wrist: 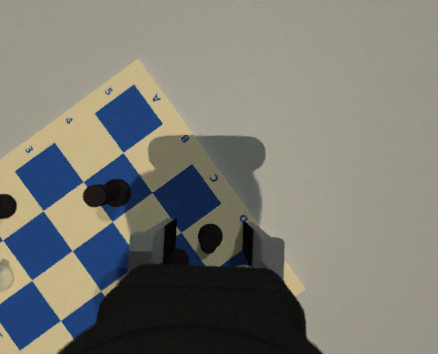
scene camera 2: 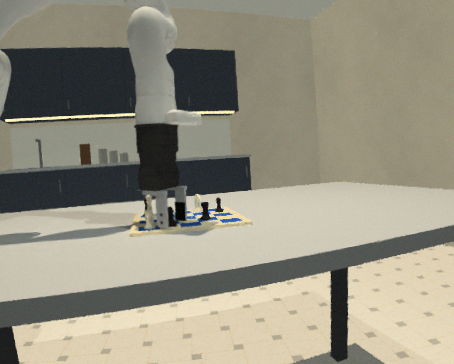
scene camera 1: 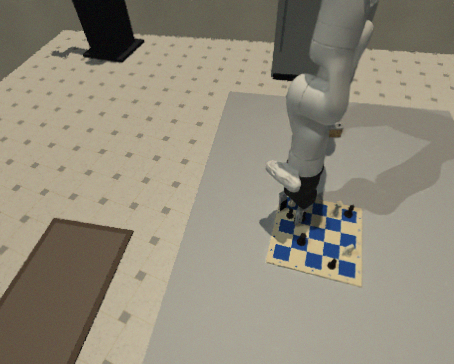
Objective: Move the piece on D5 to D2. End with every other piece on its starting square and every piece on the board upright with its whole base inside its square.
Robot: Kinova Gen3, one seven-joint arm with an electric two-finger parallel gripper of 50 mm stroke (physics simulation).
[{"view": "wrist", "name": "my gripper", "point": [209, 234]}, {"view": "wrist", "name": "chessboard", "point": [68, 256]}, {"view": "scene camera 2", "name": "my gripper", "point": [172, 223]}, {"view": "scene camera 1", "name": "my gripper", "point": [289, 215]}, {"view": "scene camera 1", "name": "chessboard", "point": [327, 236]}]
